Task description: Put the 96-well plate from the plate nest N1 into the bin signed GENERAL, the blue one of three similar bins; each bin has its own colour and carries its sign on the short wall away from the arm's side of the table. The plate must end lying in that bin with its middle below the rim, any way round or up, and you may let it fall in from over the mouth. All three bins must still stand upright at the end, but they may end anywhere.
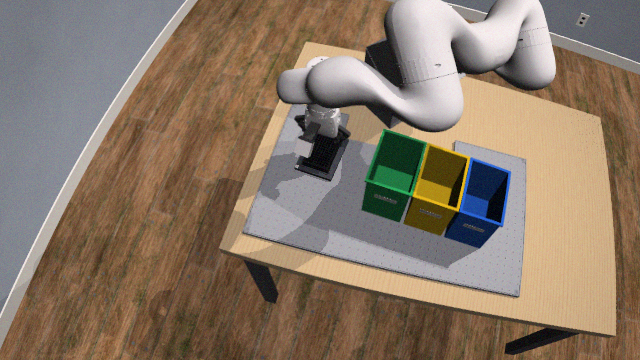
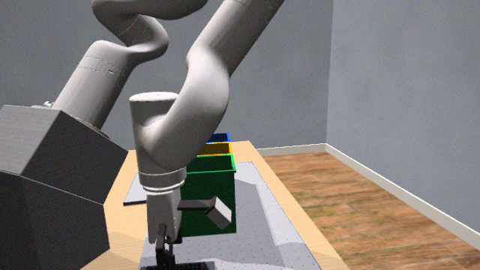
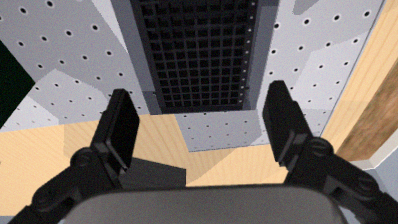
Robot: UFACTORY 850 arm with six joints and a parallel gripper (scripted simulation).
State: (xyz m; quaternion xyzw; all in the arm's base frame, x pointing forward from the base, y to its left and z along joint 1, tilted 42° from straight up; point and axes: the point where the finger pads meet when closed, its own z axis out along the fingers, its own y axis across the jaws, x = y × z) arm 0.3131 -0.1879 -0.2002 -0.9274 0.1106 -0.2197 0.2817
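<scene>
My hand is 60 mm above the black 96-well plate. From my hand the other things lie so: yellow bin 360 mm to the left, 80 mm ahead, 10 mm above; dark plate nest 80 mm below; green bin 230 mm to the left, 70 mm ahead, 10 mm above.
</scene>
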